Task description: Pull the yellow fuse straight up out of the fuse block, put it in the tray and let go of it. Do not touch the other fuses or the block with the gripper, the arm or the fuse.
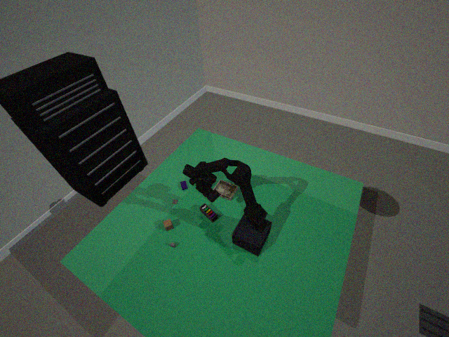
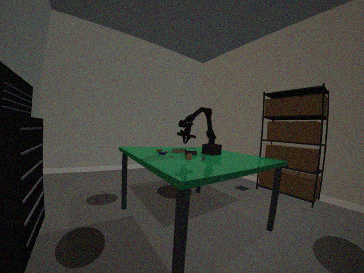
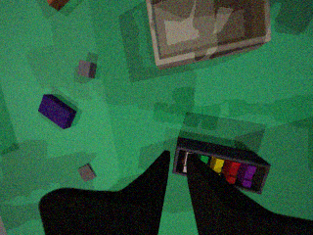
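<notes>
My gripper tip is 80 mm above the yellow fuse, 50 mm to the right of it and 50 mm past it. Round my gripper tip: green fuse (80 mm below, 40 mm to the left, 30 mm behind); then white fuse (80 mm below, 40 mm to the left, 10 mm behind); then red fuse (80 mm below, 70 mm behind, 50 mm to the left).
</notes>
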